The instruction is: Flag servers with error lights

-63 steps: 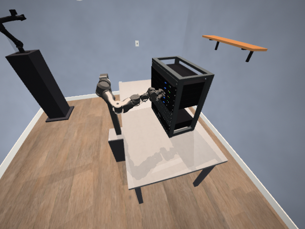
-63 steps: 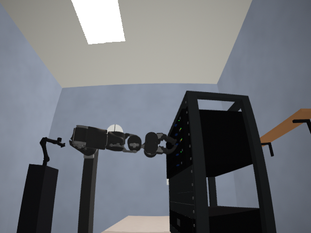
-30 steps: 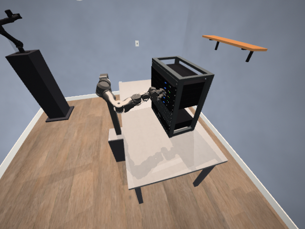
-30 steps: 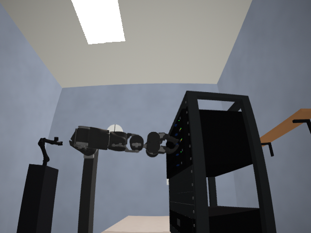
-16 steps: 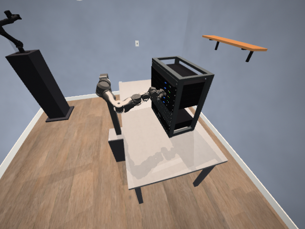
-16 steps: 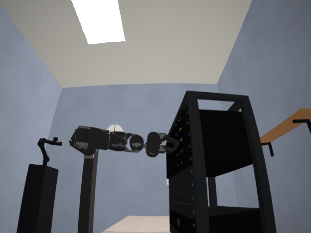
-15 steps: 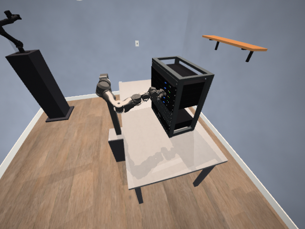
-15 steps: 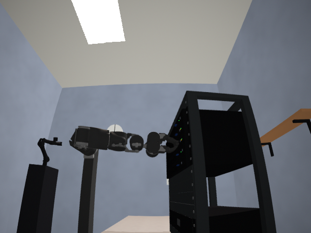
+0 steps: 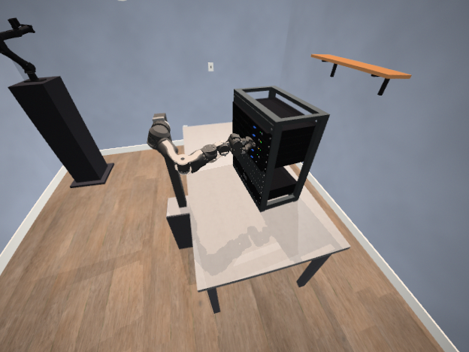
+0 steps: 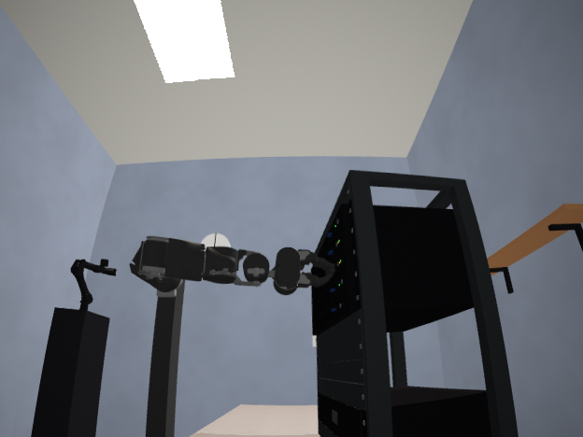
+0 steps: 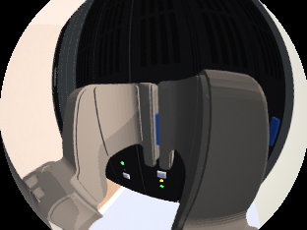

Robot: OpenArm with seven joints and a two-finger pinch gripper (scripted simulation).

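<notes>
The locate button lies 5 cm to the right of my hand, 4 cm above it and 2 cm ahead of it. From my hand the other things lie so: information tag (4 cm ahead, 4 cm above, 1 cm to the left).
</notes>
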